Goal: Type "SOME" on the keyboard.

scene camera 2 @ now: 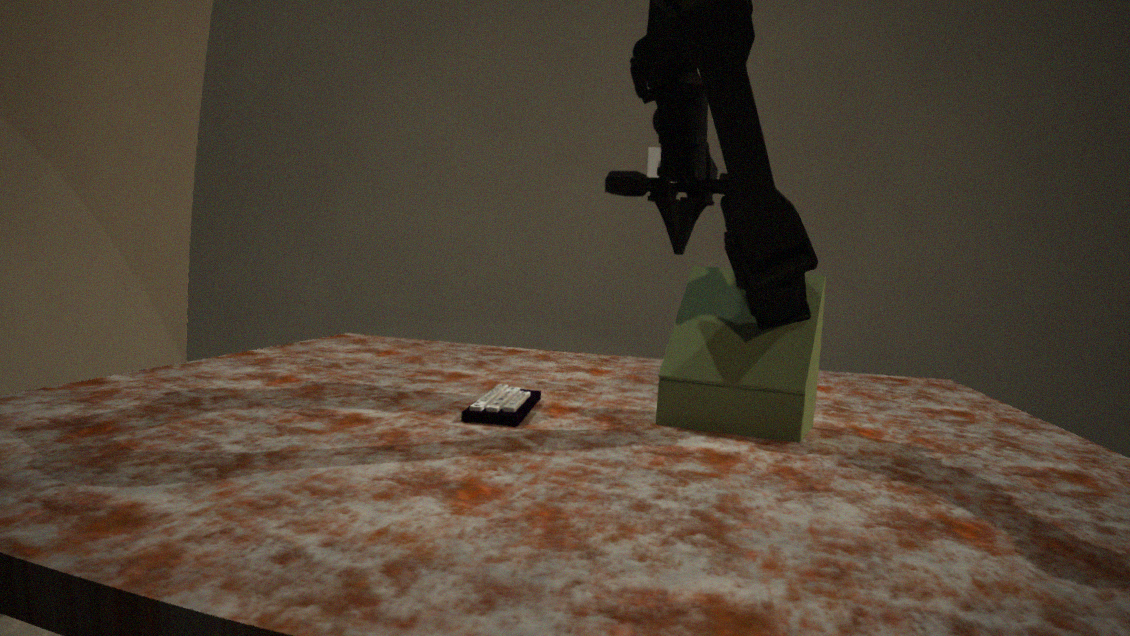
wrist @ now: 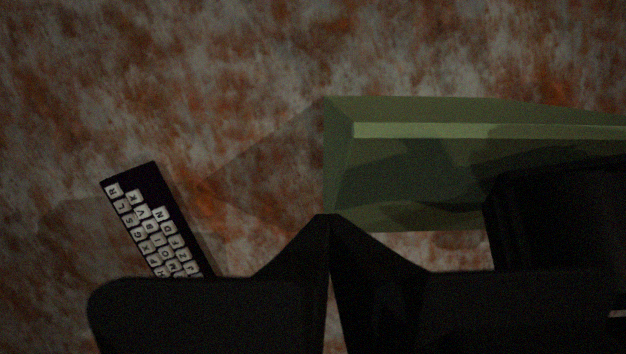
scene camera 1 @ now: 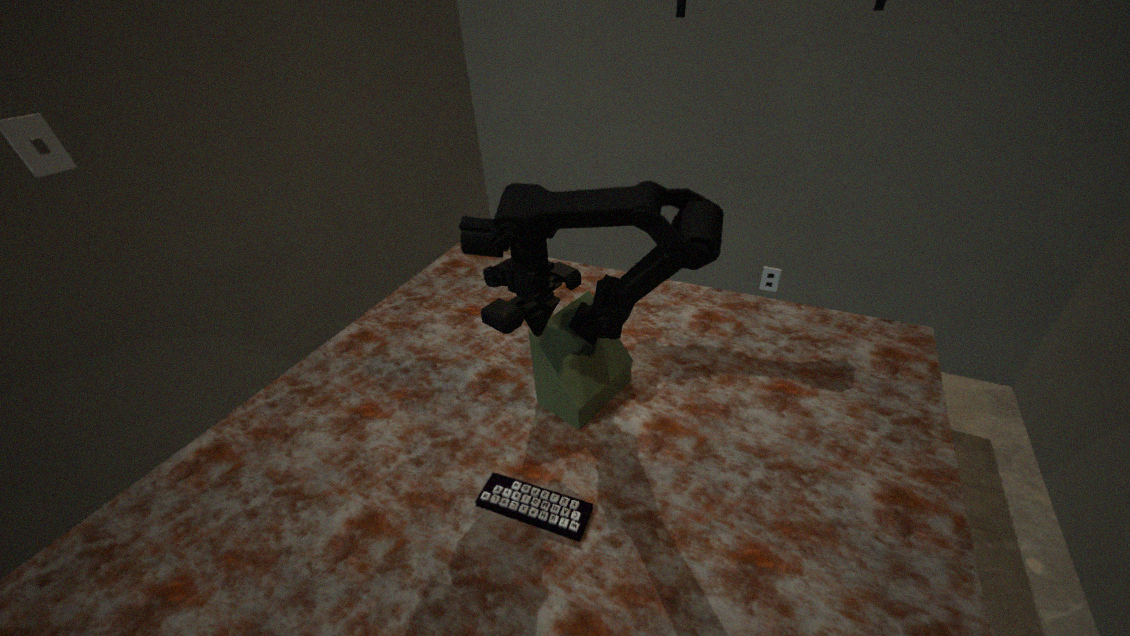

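Pixels of known places: gripper, fingertip midpoint: (scene camera 2: 678, 254) (wrist: 326, 225) (scene camera 1: 537, 335); arm's base at its link origin: (scene camera 2: 779, 304) (wrist: 550, 183) (scene camera 1: 587, 323).
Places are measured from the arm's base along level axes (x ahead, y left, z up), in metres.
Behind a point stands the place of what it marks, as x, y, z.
A small black keyboard (scene camera 1: 535, 506) {0.325, 0.049, -0.132} (scene camera 2: 501, 406) {0.307, 0.099, -0.133} (wrist: 161, 235) {0.312, 0.023, -0.132} with white letter keys lies flat on the table. In the wrist view it is at the lower left; keys such as R, L, S, G, K, V, B, I, O and N show, and its near end is hidden behind a finger. My gripper (scene camera 1: 539, 331) {0.127, -0.037, 0.051} (scene camera 2: 678, 252) {0.127, -0.037, 0.051} (wrist: 326, 225) {0.127, -0.037, 0.051} is shut and empty, pointing down. It hangs high above the table, beside the green base block and well apart from the keyboard. In scene camera 2 the keyboard is to its lower left.
A green wedge-shaped block (scene camera 1: 581, 387) {0.105, 0.033, -0.068} (scene camera 2: 731, 406) {0.051, 0.063, -0.117} (wrist: 420, 131) {0.083, -0.060, 0.038} stands under the arm's base, close to the gripper. The table (scene camera 1: 316, 474) {0.417, -0.353, -0.149} (scene camera 2: 553, 537) {0.176, 0.462, -0.149} (wrist: 200, 75) {0.217, -0.119, -0.149} has a mottled orange and white top. Walls rise behind it, and shadows of the arm fall around the keyboard.
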